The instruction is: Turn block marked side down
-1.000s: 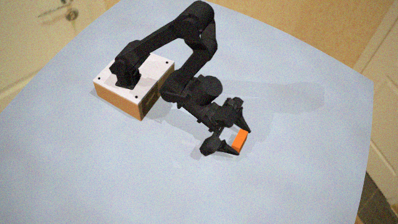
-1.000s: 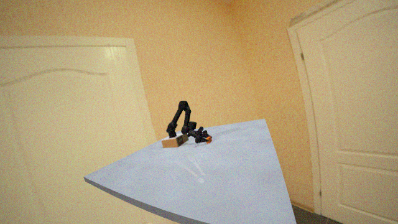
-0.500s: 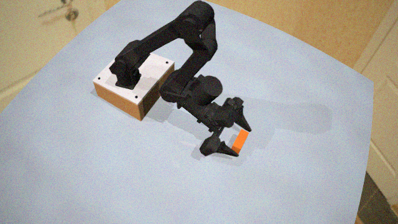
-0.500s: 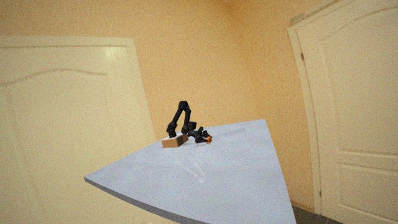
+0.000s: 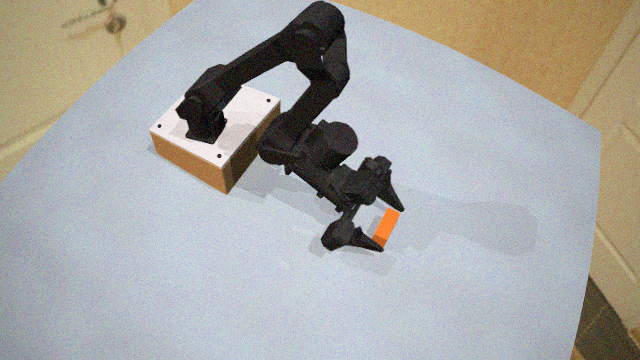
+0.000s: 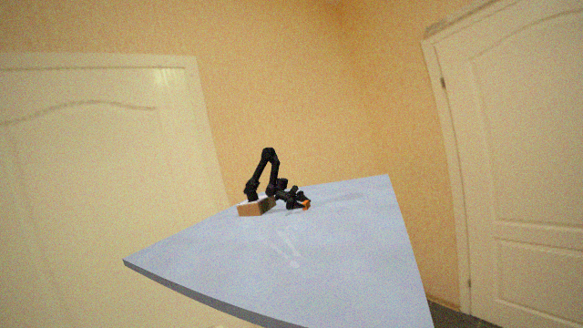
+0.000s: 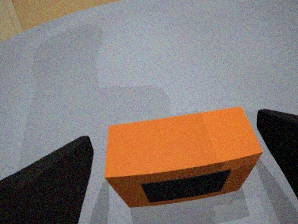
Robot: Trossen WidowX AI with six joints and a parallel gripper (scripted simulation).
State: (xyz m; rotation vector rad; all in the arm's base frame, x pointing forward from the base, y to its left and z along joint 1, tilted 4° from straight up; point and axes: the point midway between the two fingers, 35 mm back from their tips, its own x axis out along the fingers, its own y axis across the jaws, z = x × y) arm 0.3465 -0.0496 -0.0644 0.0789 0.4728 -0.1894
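Right now my gripper tip is 20 mm past the orange block and 10 mm above it.
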